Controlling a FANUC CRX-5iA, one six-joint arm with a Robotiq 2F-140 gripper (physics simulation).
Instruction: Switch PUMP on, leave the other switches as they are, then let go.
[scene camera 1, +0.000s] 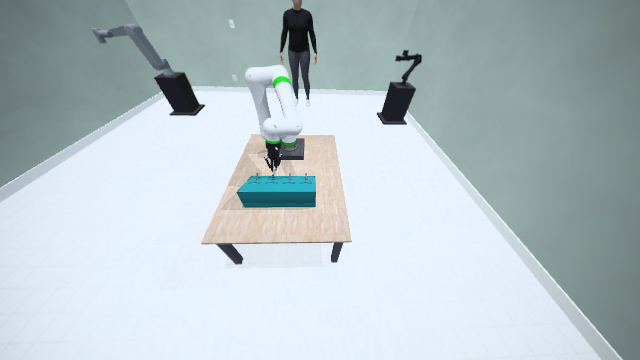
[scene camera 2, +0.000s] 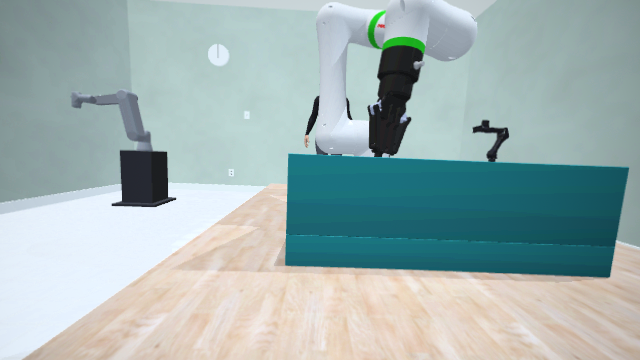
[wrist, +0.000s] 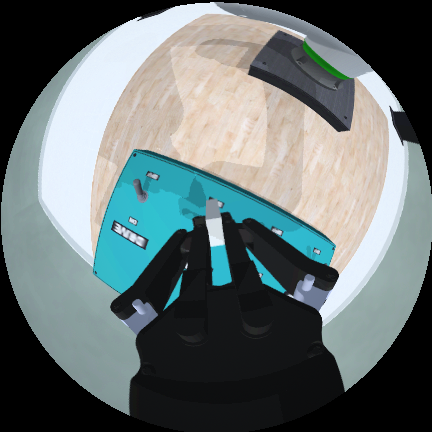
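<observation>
A teal switch box has several levers in a row on top. The DRIVE label is readable in the wrist view; its lever leans to the OFF side. No PUMP label is readable, and the fingers hide the middle of the panel. My gripper is shut with nothing between its fingers. Its tips are low over the box's robot-side edge, near the second lever from the left in scene camera 1. I cannot tell whether they touch it or how it stands.
The box stands on a wooden table. The arm's dark base plate is behind it. A person, a grey arm on a pedestal and a black arm on a pedestal stand farther back.
</observation>
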